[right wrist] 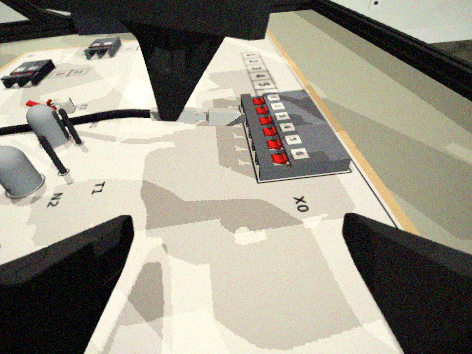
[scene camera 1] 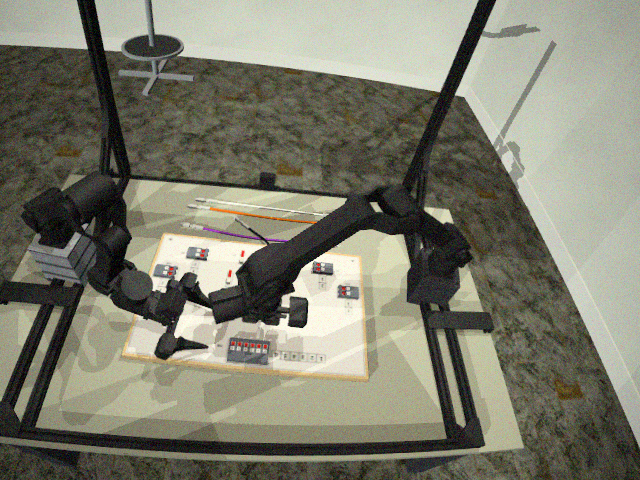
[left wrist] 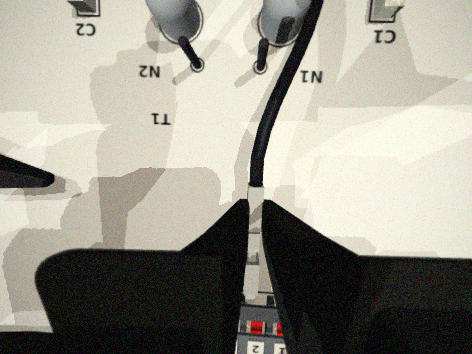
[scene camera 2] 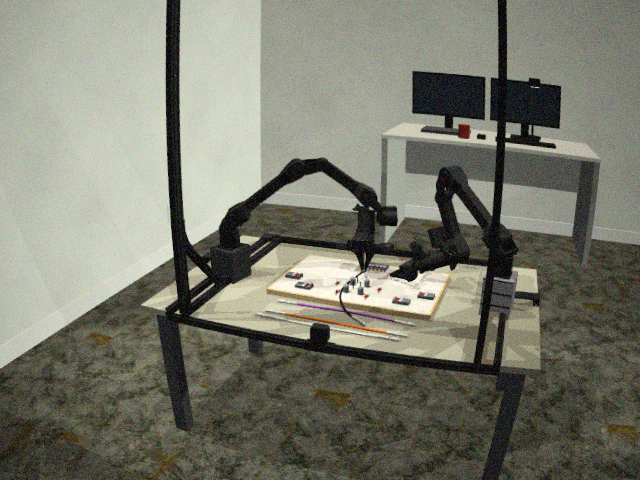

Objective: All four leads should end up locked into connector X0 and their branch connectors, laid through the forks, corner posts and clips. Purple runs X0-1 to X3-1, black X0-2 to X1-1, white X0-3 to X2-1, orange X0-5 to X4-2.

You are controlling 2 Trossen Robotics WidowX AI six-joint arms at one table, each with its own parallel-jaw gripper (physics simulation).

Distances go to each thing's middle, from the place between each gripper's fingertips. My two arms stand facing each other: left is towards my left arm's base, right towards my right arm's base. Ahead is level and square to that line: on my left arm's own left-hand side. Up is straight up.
I see my right gripper 90 mm to the right of the wiring board (scene camera 1: 332,346), 90 mm past it and 20 mm above it. The rest, counted from my right hand: post N1 (right wrist: 43,119): 120 mm behind, 110 mm to the left.
Right now the wiring board is 5 cm behind my left hand, 2 cm below it and 1 cm to the right of it. Round my left hand: post N1 (9 cm behind, 1 cm to the left).
